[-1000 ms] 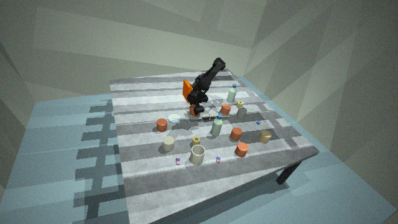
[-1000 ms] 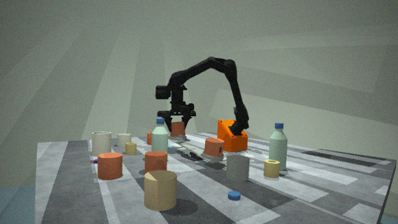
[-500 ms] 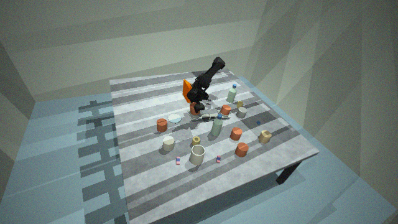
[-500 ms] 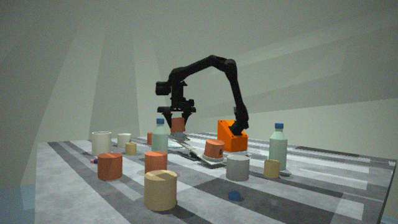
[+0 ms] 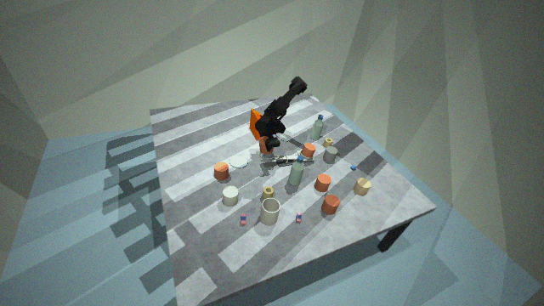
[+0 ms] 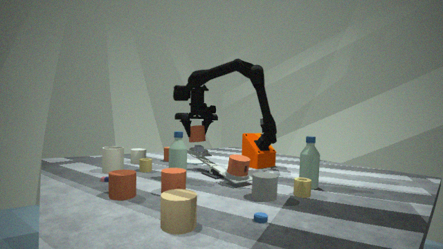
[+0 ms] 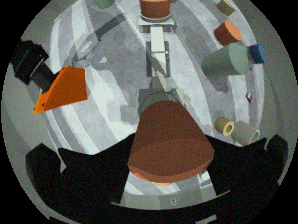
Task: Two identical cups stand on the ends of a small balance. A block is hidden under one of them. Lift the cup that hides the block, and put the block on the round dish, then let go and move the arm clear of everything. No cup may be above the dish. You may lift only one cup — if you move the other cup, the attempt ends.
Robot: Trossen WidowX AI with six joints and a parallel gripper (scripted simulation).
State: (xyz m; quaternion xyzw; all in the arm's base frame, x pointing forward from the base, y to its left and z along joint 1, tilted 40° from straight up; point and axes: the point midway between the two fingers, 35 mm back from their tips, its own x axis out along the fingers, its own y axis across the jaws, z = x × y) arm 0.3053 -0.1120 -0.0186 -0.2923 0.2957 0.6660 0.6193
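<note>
My gripper tip is 1 cm to the right of the small grey block and 5 cm above it. The rest, counted from my gripper tip: grey cylinder: 2 cm ahead, 43 cm to the left, 10 cm below; then pale blue round dish: 6 cm behind, 12 cm to the right, 14 cm below; then blue cap: 13 cm ahead, 52 cm to the left, 13 cm below.
</note>
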